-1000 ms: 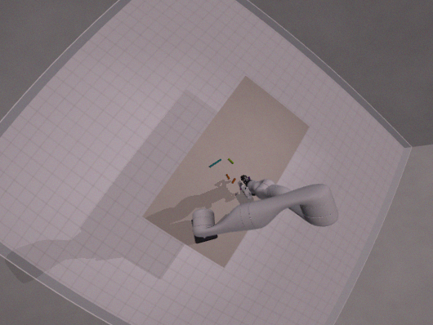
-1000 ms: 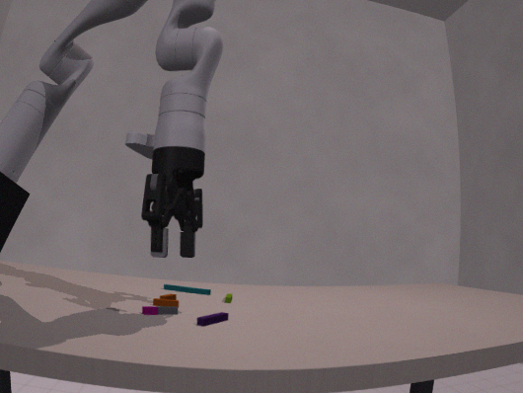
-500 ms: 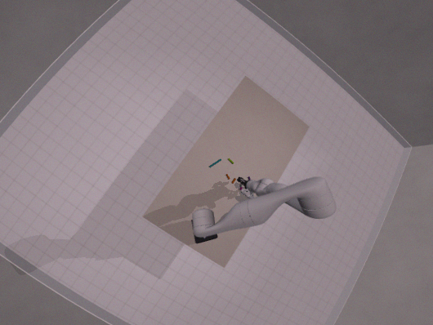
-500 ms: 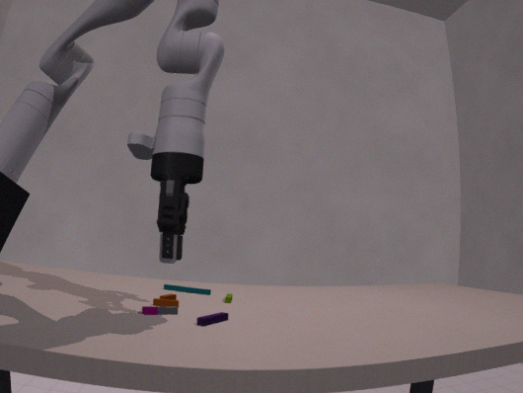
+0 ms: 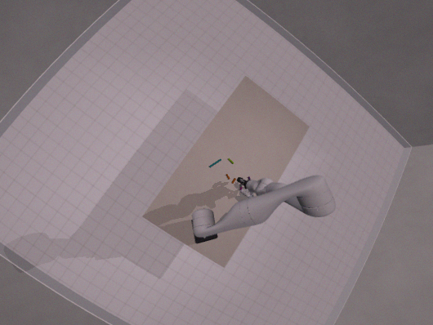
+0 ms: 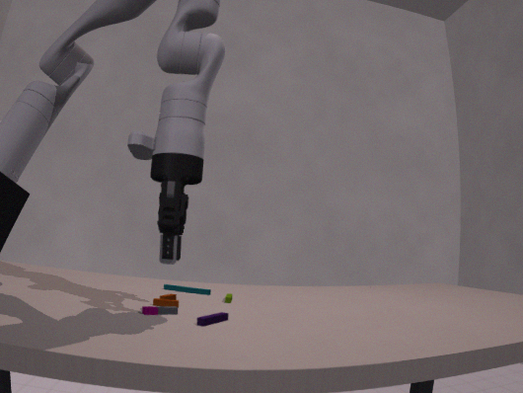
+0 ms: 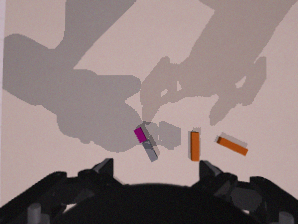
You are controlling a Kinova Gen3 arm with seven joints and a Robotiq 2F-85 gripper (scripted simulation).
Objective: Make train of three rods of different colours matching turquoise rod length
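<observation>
My hand is 8 cm above the grey rod and 1 cm to the left of it. Also, from my hand: lime rod: 15 cm to the left, 10 cm ahead, 8 cm below; purple rod: 8 cm below, 6 cm ahead, 5 cm to the right; magenta rod: 8 cm below, 3 cm behind, 2 cm to the right.
</observation>
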